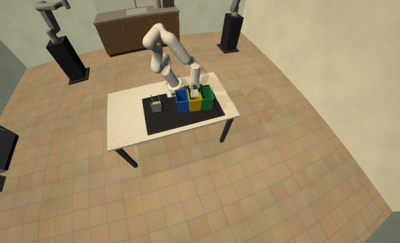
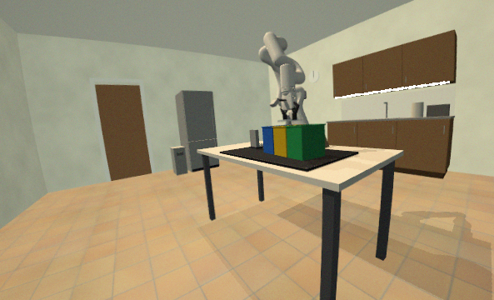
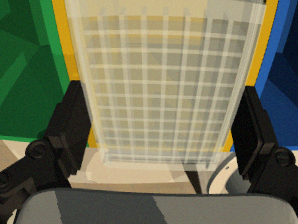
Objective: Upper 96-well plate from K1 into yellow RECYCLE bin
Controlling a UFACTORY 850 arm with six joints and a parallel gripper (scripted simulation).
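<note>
Right now my hand is 1 cm above the 96-well plate. Round my hand: green bin: 13 cm to the left, 13 cm below, 2 cm ahead; yellow bin: 13 cm below; blue bin: 13 cm to the right, 13 cm below, 2 cm behind.
</note>
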